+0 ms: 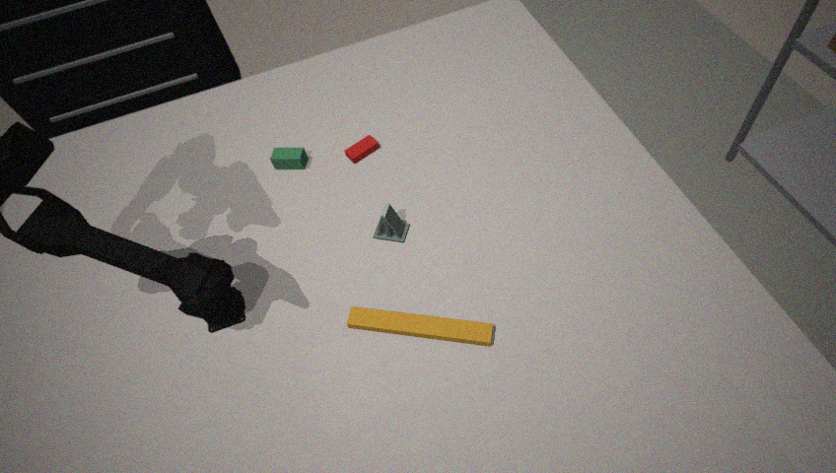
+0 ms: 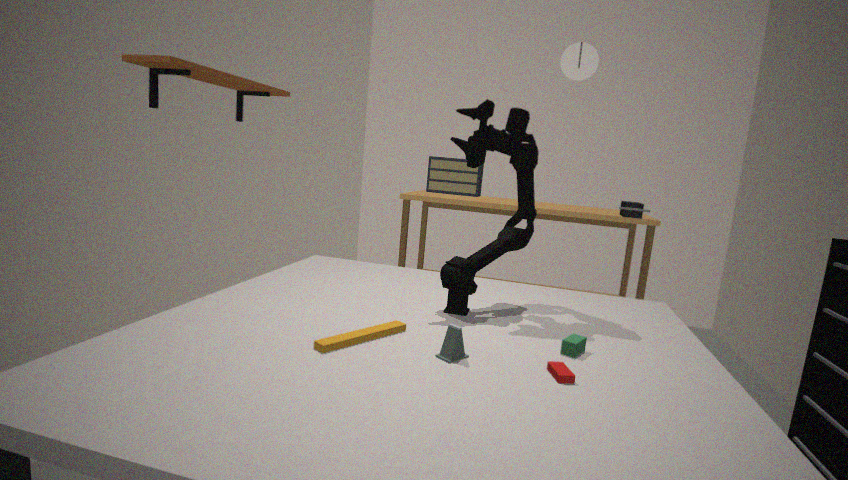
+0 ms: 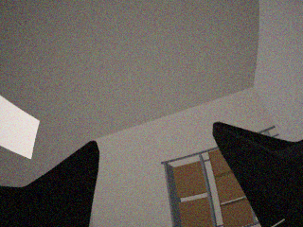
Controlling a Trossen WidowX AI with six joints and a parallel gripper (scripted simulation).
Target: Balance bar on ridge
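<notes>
My gripper tip is 50 cm above the yellow bar, 35 cm short of it and 10 cm to the left of it. From my gripper tip the other things lie so: red block 50 cm below, 37 cm ahead, 34 cm to the left; green block 50 cm below, 37 cm to the left, 21 cm ahead.
</notes>
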